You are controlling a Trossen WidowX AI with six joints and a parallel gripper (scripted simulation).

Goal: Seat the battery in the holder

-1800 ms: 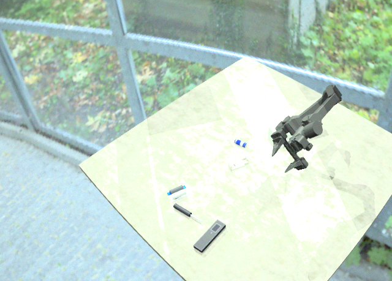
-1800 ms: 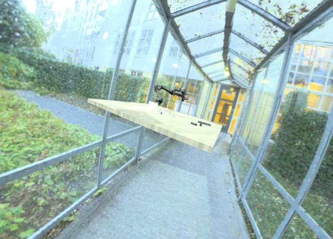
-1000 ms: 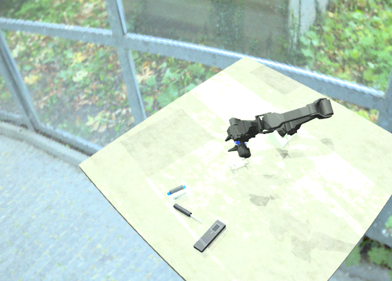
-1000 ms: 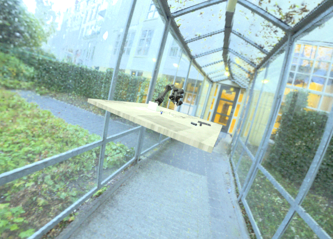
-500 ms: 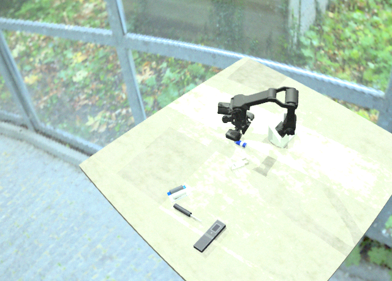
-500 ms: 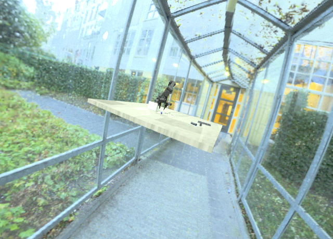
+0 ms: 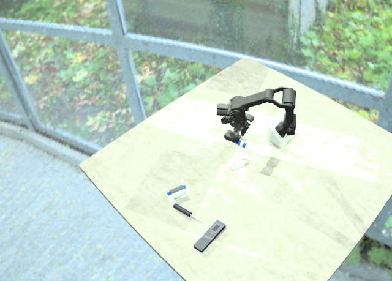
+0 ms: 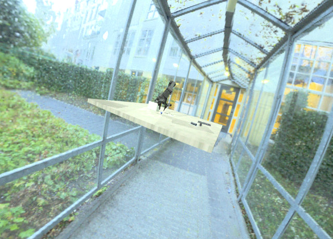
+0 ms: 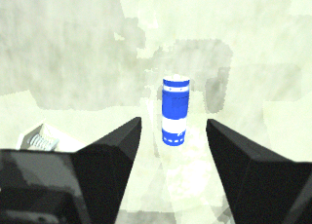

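The battery is 30 mm below my gripper tip. From my gripper tip the other things lie so: dark remote (490 mm ahead, 230 mm to the left, 30 mm below); then black-handled screwdriver (460 mm ahead, 80 mm to the left, 30 mm below); then blister card (410 mm ahead, 40 mm to the right, 30 mm below).
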